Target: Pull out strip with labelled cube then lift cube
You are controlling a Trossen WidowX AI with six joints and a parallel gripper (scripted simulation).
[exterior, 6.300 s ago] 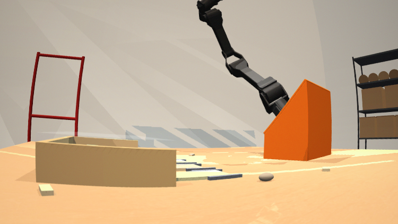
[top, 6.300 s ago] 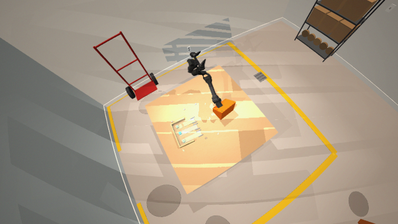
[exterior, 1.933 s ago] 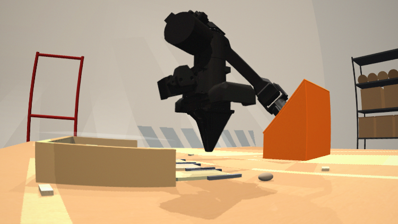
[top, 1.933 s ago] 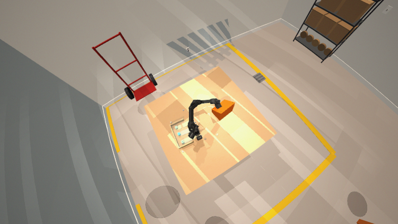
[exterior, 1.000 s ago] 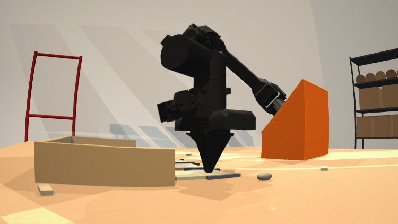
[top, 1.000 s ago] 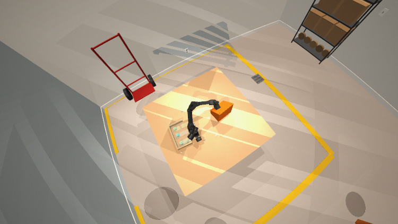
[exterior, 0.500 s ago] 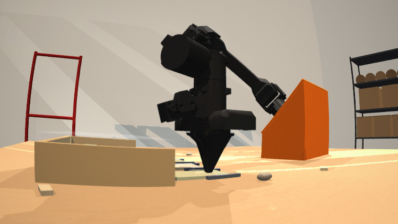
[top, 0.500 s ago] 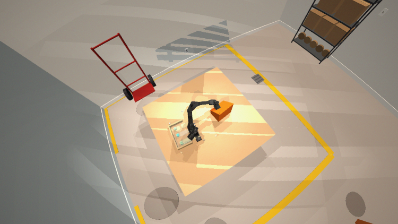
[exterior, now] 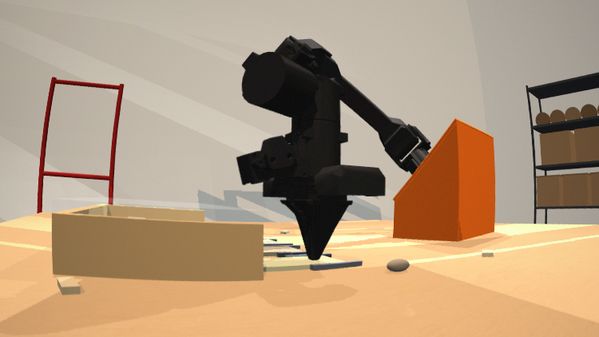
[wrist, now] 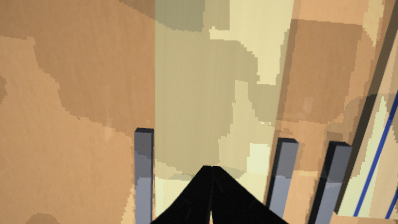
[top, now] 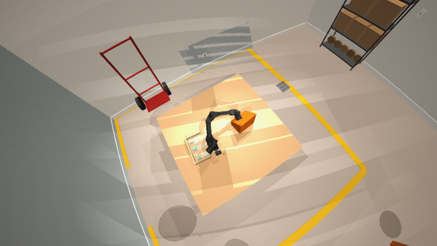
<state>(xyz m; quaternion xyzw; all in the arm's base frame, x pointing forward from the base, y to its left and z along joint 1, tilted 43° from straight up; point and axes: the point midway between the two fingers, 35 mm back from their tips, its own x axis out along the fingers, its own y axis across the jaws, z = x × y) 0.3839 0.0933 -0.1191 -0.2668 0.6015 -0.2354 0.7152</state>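
The long pale strip is 100 mm ahead of my gripper tip. The rest, counted from my gripper tip: grey pebble: 90 mm to the left, 50 mm behind.
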